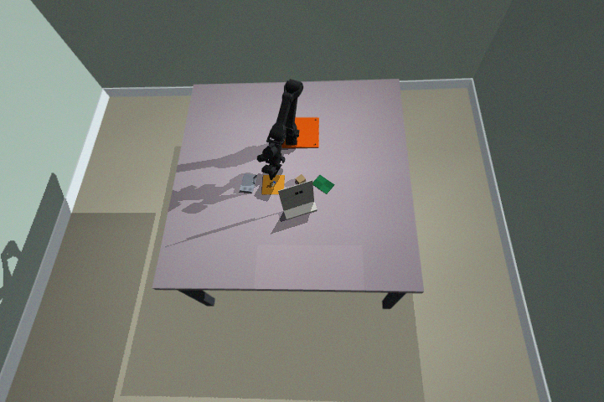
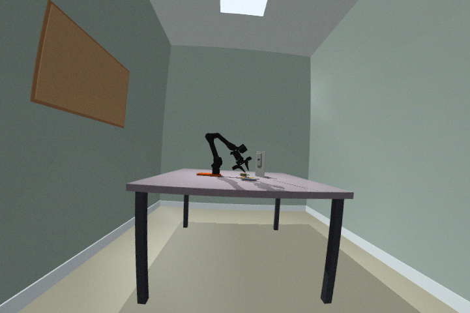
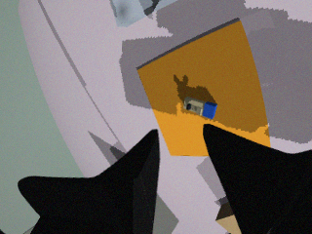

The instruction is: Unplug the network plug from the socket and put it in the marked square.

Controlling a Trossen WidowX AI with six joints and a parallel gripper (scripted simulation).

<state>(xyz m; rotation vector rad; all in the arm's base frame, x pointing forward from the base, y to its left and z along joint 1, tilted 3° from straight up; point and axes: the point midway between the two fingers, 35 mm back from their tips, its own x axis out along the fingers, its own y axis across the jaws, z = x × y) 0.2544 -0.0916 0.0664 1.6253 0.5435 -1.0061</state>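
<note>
Now: gripper tip 5 cm above the blue network plug and 1 cm short of it. Also, from my gripper tip: orange marked square: 5 cm below, 1 cm ahead; grey plate: 14 cm to the right, 5 cm below; small tan block: 15 cm to the left, 4 cm below, 1 cm behind.
</note>
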